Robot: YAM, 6 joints.
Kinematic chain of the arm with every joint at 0, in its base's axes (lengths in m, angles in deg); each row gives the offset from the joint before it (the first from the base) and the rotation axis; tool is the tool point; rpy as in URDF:
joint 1: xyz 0 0 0.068 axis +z
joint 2: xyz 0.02 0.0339 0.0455 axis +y
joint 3: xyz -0.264 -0.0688 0 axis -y
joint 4: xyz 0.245 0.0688 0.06 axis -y
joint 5: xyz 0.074 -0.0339 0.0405 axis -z
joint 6: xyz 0.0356 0 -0.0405 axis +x
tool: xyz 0 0 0 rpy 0 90 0
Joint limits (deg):
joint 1: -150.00..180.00
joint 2: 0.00..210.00
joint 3: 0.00..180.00
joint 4: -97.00..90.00
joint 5: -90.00..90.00
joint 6: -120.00..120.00
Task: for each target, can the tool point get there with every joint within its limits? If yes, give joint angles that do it. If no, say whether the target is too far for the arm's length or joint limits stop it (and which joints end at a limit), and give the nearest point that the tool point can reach.
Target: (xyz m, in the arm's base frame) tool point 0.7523 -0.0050 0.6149
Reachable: no: too far | nearest point 0.5364 -0.0036 0.4671 | short by 0.262 m
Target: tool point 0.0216 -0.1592 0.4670
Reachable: yes | joints -70.65 50.77 66.94 -1.06 65.39 53.24
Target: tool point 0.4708 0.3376 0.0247
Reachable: yes | joints 34.41 161.83 126.36 -10.98 -20.49 101.17
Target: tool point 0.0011 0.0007 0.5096
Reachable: yes | joints -22.04 25.73 70.63 -7.81 -1.74 78.30
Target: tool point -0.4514 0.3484 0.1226
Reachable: yes | joints 139.42 153.31 110.27 51.50 -54.64 7.50
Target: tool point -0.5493 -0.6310 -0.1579
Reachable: no: too far | nearest point -0.4031 -0.4630 -0.0839 | short by 0.235 m
